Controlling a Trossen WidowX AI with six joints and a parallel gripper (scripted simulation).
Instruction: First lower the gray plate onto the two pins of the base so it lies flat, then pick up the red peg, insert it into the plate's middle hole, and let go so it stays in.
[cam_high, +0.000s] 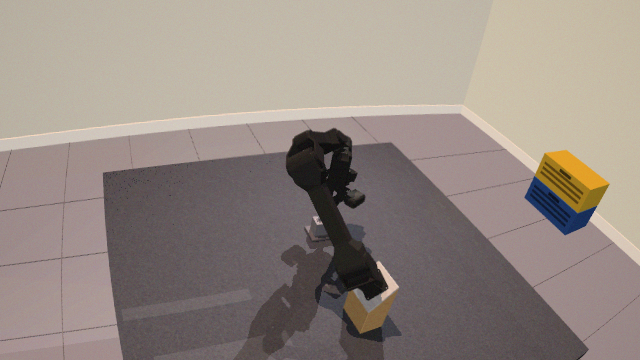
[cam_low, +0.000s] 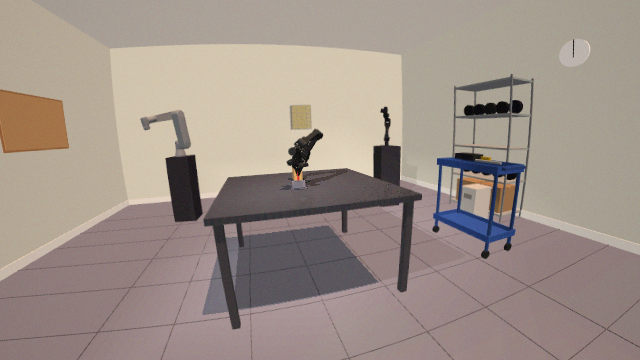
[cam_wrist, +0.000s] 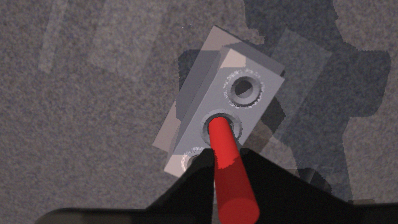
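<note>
My gripper tip is now right at the red peg. Also, from my gripper tip: base: 9 cm below; then gray plate: 5 cm below.
</note>
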